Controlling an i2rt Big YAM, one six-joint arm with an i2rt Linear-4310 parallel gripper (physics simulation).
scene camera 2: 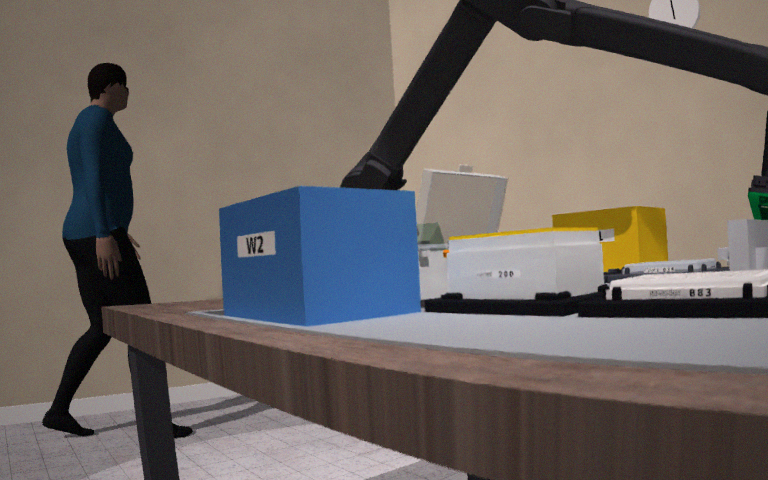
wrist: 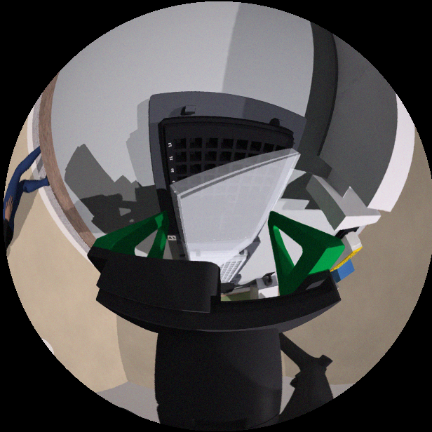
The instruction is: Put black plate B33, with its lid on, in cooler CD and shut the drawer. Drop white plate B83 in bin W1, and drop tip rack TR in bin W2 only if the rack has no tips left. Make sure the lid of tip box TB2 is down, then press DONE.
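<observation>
In the wrist view a black plate (wrist: 227, 132) sits in a dark holder (wrist: 227, 103); its number cannot be read. A clear lid (wrist: 225, 210) lies askew over its near part, looks tilted, and leaves the far wells uncovered. My gripper (wrist: 218, 216) is open and empty, its green fingers on either side of the lid. One finger shows at the right edge of the scene view. There, white plate B83 (scene camera 2: 668, 293) rests on a black holder. Blue bin W2 (scene camera 2: 359, 257) stands at the left, a yellow bin (scene camera 2: 648, 237) at the back. A box with a raised lid (scene camera 2: 464, 203) stands behind W2; its label is hidden.
A white box marked 200 (scene camera 2: 523, 274) with a yellow top edge stands right of W2. Another white plate (scene camera 2: 668, 266) lies behind B83. A pale block (scene camera 2: 747, 243) stands at the right. A person (scene camera 2: 99, 169) is beyond the table's left end. A gridded white plate (wrist: 232, 267) shows beyond the lid.
</observation>
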